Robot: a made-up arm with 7 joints. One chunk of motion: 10 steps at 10 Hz.
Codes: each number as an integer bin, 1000 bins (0 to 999) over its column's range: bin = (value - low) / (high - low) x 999, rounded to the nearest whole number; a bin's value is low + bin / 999 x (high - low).
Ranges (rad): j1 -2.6..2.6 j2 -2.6..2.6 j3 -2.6..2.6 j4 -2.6..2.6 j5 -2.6..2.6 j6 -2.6..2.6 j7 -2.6..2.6
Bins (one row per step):
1: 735 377 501 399 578 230 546
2: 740 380 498 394 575 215 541
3: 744 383 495 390 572 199 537
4: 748 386 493 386 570 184 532
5: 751 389 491 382 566 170 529
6: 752 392 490 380 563 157 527
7: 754 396 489 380 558 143 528
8: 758 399 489 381 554 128 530
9: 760 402 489 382 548 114 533
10: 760 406 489 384 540 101 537
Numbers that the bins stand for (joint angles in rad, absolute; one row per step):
1: 1.2258 -0.6376 0.0078 -0.5231 0.4086 -1.4028 0.2420
2: 1.2519 -0.6220 -0.0078 -0.5491 0.3930 -1.4809 0.2160
3: 1.2727 -0.6064 -0.0234 -0.5700 0.3774 -1.5642 0.1952
4: 1.2935 -0.5908 -0.0338 -0.5908 0.3670 -1.6422 0.1692
5: 1.3091 -0.5752 -0.0442 -0.6116 0.3461 -1.7151 0.1536
6: 1.3143 -0.5596 -0.0494 -0.6220 0.3305 -1.7828 0.1431
7: 1.3247 -0.5387 -0.0547 -0.6220 0.3045 -1.8557 0.1483
8: 1.3455 -0.5231 -0.0547 -0.6168 0.2837 -1.9337 0.1588
9: 1.3560 -0.5075 -0.0547 -0.6116 0.2525 -2.0066 0.1744
10: 1.3560 -0.4867 -0.0547 -0.6012 0.2108 -2.0743 0.1952

